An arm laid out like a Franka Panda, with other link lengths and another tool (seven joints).
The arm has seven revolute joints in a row. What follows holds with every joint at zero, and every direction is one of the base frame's.
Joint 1 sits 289.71 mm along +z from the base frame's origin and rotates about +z.
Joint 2 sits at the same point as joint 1 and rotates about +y.
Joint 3 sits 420.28 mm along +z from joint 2 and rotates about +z.
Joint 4 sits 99 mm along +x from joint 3 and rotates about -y.
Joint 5 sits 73.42 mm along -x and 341.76 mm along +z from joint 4 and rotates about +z.
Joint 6 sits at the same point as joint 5 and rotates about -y.
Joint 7 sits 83.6 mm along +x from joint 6 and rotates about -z.
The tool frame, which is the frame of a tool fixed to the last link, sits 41 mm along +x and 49 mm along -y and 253.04 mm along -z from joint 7; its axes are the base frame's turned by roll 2.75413, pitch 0 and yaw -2.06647 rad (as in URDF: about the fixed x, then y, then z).
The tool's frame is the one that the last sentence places.
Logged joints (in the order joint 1, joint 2, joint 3, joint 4, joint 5, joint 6, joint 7), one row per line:
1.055 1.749 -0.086 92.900 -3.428 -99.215 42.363
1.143 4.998 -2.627 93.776 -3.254 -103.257 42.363
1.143 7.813 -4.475 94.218 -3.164 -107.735 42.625
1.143 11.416 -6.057 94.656 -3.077 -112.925 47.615
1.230 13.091 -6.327 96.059 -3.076 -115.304 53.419
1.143 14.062 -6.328 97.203 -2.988 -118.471 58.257
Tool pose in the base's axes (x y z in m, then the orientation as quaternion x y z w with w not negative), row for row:
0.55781 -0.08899 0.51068 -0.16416 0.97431 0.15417 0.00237
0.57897 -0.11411 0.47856 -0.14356 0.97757 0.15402 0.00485
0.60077 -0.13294 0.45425 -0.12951 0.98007 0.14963 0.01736
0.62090 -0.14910 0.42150 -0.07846 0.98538 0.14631 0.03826
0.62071 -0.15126 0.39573 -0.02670 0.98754 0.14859 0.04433
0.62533 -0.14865 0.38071 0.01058 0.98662 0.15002 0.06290
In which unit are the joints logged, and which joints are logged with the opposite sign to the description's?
The joints are logged in degrees. Opposite sign: joint 1, joint 4, joint 6.
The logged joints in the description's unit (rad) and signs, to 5 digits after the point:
-0.01841 0.03053 -0.00150 -1.62141 -0.05983 1.73163 0.73937
-0.01995 0.08723 -0.04585 -1.63670 -0.05679 1.80217 0.73937
-0.01995 0.13636 -0.07810 -1.64441 -0.05522 1.88033 0.74395
-0.01995 0.19925 -0.10571 -1.65206 -0.05370 1.97091 0.83104
-0.02147 0.22848 -0.11043 -1.67655 -0.05369 2.01243 0.93234
-0.01995 0.24543 -0.11044 -1.69651 -0.05215 2.06771 1.01678

